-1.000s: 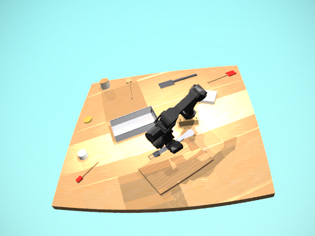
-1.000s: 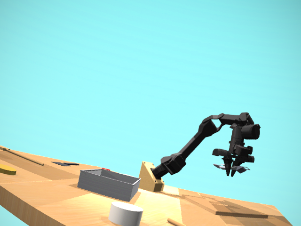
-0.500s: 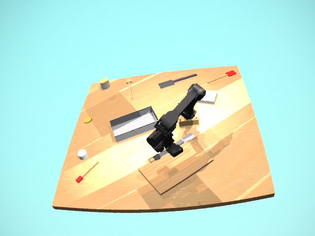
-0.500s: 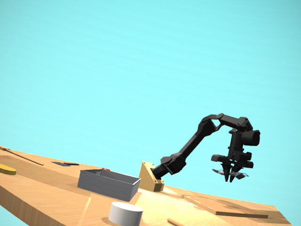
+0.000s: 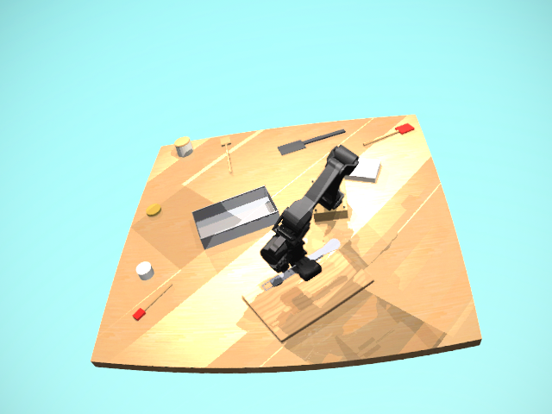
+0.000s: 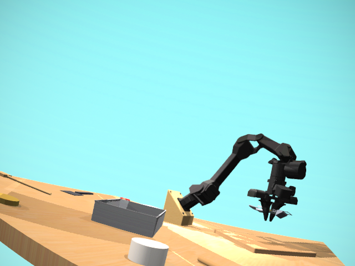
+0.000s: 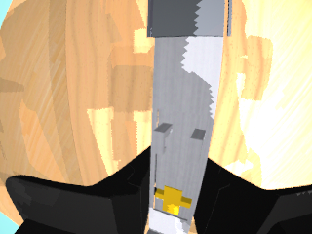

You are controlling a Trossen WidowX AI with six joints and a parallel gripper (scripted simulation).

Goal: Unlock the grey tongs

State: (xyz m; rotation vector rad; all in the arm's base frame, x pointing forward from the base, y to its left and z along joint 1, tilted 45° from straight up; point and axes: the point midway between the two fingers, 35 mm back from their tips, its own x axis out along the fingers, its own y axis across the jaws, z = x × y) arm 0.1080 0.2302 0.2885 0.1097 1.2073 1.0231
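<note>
The wooden board is 1 cm behind my gripper tip, 1 cm to the right of it and 8 cm below it. From my gripper tip the other things lie so: roasting tin: 26 cm ahead, 37 cm to the right, 6 cm below; white cylinder: 59 cm ahead, 13 cm to the right, 7 cm below; yellow lock piece: 4 cm above.
</note>
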